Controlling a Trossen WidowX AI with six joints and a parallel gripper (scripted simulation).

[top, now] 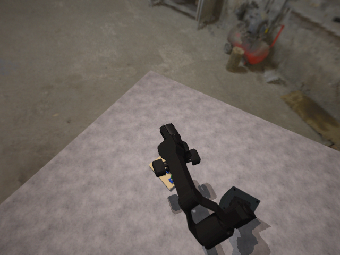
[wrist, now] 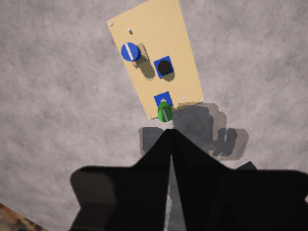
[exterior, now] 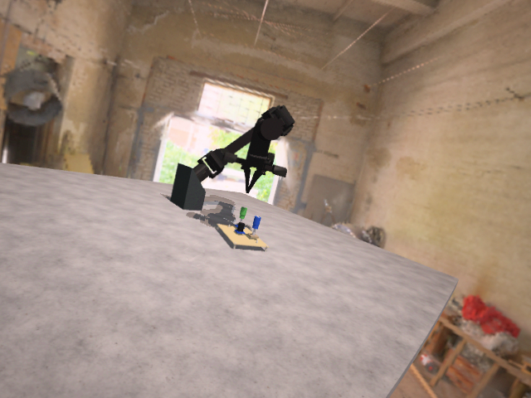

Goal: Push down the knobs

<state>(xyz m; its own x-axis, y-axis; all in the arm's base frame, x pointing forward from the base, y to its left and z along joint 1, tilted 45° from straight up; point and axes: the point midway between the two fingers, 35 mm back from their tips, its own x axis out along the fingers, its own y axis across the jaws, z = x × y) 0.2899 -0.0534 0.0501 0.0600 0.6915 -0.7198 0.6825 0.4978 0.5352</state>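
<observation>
Now: the potentiometer 8 cm below my gripper tip. The rest, counted from my gripper tip: blue knob: 8 cm ahead, 2 cm to the right, 6 cm below.
</observation>
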